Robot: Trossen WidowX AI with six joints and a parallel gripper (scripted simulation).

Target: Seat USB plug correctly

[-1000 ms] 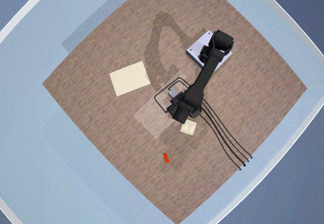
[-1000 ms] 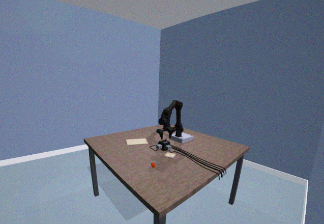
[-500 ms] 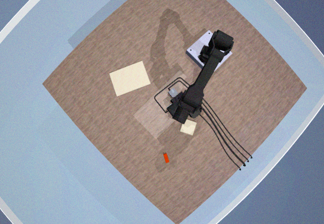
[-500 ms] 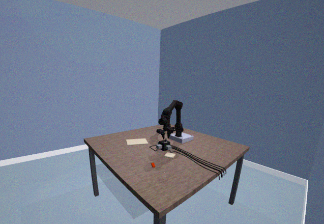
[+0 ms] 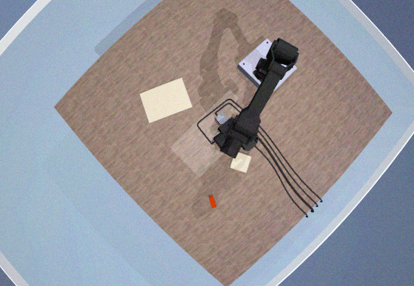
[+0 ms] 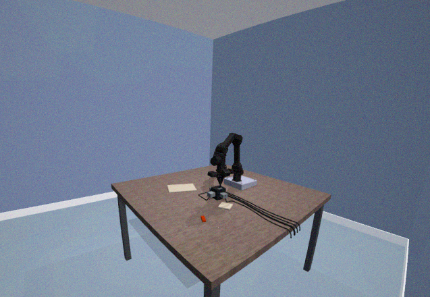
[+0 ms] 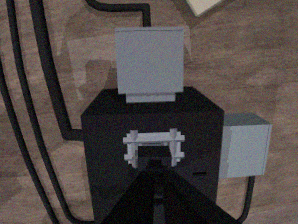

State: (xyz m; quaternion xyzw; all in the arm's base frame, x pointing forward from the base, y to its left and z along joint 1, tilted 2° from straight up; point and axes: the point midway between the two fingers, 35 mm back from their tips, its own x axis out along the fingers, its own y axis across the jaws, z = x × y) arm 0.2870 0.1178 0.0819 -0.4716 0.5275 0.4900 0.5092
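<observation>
The grey-framed USB socket lies 4 cm below my gripper tip. Also, from my gripper tip: cream pad (6 cm ahead, 13 cm to the left, 10 cm below); then cream sheet (13 cm ahead, 32 cm to the right, 10 cm below); then orange block (28 cm ahead, 18 cm to the left, 10 cm below).
</observation>
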